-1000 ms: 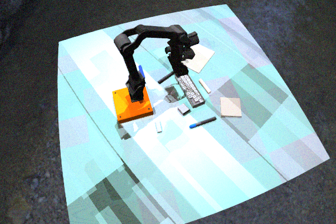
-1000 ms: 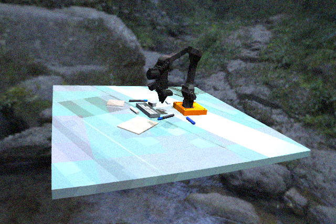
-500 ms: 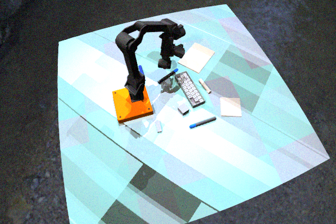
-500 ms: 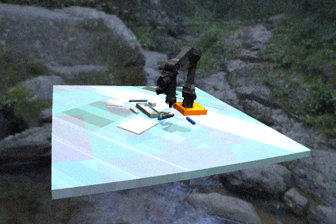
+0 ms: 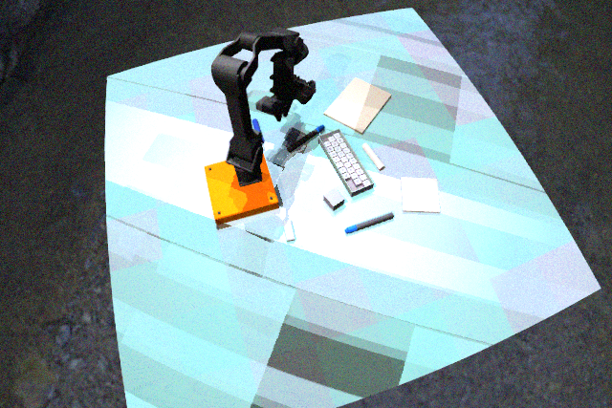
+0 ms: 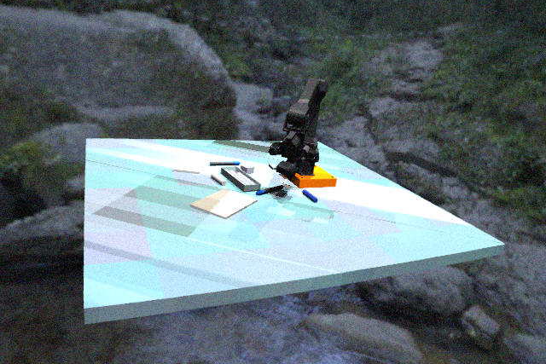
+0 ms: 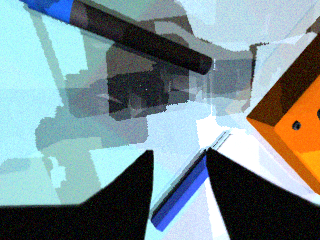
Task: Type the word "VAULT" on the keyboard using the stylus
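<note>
Right now the stylus is 7 cm behind my gripper tip and 6 cm below it. Round my gripper tip: tan sheet (26 cm ahead, 7 cm below, 5 cm to the left); then grey cube (27 cm to the right, 7 cm ahead, 6 cm below); then white cylinder (23 cm ahead, 17 cm to the right, 6 cm below).
</note>
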